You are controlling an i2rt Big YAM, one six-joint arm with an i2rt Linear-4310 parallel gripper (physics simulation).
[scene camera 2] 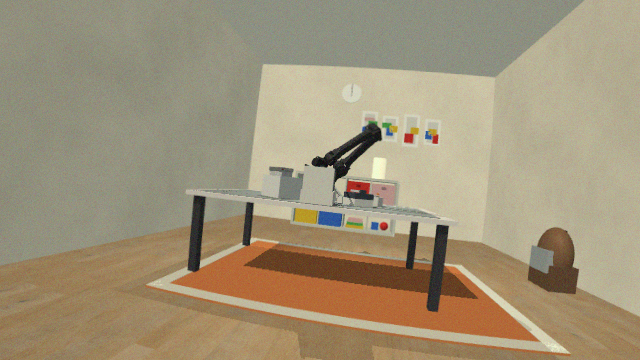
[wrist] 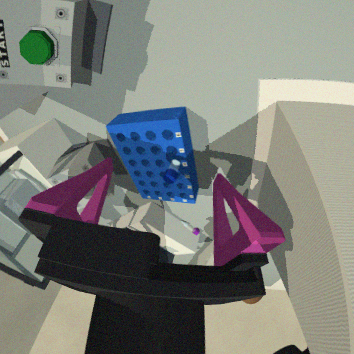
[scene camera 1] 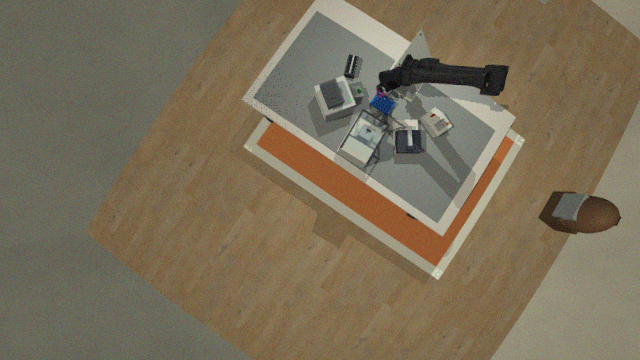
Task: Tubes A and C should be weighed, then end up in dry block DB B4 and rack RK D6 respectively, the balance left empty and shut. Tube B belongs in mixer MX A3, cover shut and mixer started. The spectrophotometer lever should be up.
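Frame: origin at the arm's base, x ahead, y left, z up, level; centimetres.
Seen in the pictures: gripper, fingertip midpoint: (wrist: 164, 170) (scene camera 1: 383, 92).
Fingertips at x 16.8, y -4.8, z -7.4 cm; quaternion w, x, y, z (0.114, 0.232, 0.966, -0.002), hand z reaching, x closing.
Note:
Pixels of each thing's top centre, then the offset from my fingertips to it. "spot": a spot on its surface instead.
- blue rack, top centre: (wrist: 154, 168) (scene camera 1: 383, 102) dx +3.7, dy +2.9, dz -3.5 cm
- tube, top centre: (wrist: 168, 178) dx +0.7, dy +2.2, dz -1.1 cm
- glass-walled balance, surface spot: (scene camera 1: 364, 137) spot: dx +32.9, dy +2.0, dz +14.3 cm
- grey-lidded machine, top centre: (scene camera 1: 343, 88) (scene camera 2: 289, 168) dx +14.9, dy -20.3, dz +12.4 cm
- dark-topped device, top centre: (wrist: 135, 265) (scene camera 1: 410, 134) (scene camera 2: 356, 189) dx +15.2, dy +24.6, dz +3.6 cm
- keypad device, top centre: (scene camera 1: 438, 120) (scene camera 2: 370, 195) dx -2.0, dy +36.2, dz +0.4 cm
- small black rack, top centre: (scene camera 1: 351, 64) dx -7.3, dy -25.0, dz -1.8 cm
The blue rack (scene camera 1: 383, 104) (wrist: 150, 172) stands upright on the table. One tube (wrist: 173, 170) with a pale top and blue lower part stands in its hole column nearest the numbered edge; its letter is unreadable. My gripper (scene camera 1: 381, 92) (wrist: 164, 170) is open and empty, its magenta fingers above and beside the rack; a white panel hides it in scene camera 2. The glass-walled balance (scene camera 1: 364, 137) stands beside the rack. A grey-lidded machine (scene camera 1: 336, 96) has a box with a green START button (scene camera 1: 359, 91) (wrist: 37, 47) beside it. I cannot tell tubes A, B and C apart.
A tall pale panel (scene camera 1: 417, 44) (scene camera 2: 319, 185) stands close to the arm. A dark-topped device (scene camera 1: 408, 141) and a keypad device (scene camera 1: 437, 123) stand right of the balance in scene camera 1. A small black rack (scene camera 1: 352, 66) stands behind the machine.

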